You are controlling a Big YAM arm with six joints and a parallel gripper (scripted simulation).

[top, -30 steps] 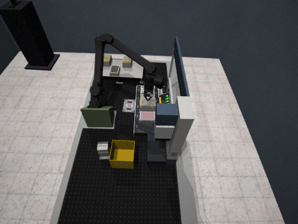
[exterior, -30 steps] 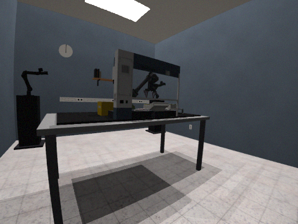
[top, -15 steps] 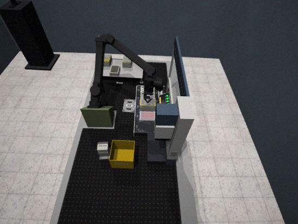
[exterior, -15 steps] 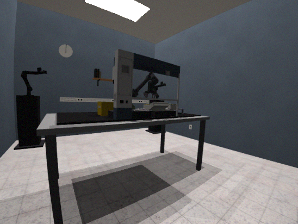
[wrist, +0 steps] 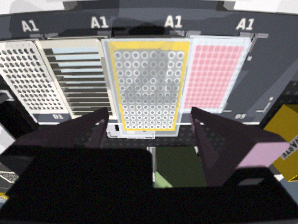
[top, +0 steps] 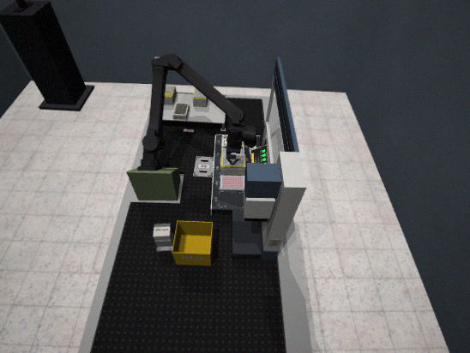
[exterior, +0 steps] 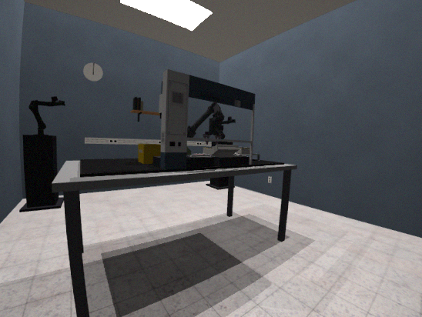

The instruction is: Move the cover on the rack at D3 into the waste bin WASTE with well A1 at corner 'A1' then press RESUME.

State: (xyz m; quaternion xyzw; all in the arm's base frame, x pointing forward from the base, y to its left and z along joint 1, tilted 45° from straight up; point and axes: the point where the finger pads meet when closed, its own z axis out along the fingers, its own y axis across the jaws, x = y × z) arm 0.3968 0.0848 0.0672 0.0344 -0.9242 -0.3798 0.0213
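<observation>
Now: hand 3 cm above the clear cover. From my hand the other things lie so: yellow-framed tip rack 5 cm below, 1 cm to the left, 1 cm ahead; pink plate 10 cm to the right, 9 cm below, 1 cm ahead; liquid handler tower 40 cm to the right, 18 cm ahead, 13 cm above.
</observation>
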